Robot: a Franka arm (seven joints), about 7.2 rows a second.
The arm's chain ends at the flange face. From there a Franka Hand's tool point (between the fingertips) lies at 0.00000 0.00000 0.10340 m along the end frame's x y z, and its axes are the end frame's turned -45 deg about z.
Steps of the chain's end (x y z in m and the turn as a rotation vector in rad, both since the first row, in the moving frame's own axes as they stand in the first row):
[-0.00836 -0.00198 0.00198 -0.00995 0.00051 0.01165]
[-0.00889 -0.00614 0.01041 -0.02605 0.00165 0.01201]
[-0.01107 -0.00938 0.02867 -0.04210 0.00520 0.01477]
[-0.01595 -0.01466 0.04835 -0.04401 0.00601 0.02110]
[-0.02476 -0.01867 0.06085 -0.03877 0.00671 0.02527]
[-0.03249 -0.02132 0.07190 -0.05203 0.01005 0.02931]
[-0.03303 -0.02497 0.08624 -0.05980 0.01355 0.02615]
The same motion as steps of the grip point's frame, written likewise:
[-0.00521 -0.00655 0.00197 -0.00740 -0.00668 0.01165]
[-0.00374 -0.00861 0.01037 -0.01959 -0.01725 0.01201]
[-0.00392 -0.01102 0.02858 -0.03345 -0.02609 0.01477]
[-0.00373 -0.01802 0.04825 -0.03537 -0.02687 0.02110]
[-0.00669 -0.02742 0.06077 -0.03216 -0.02267 0.02527]
[-0.01103 -0.03356 0.07175 -0.04390 -0.02968 0.02931]
[-0.00915 -0.03570 0.08605 -0.05187 -0.03270 0.02615]

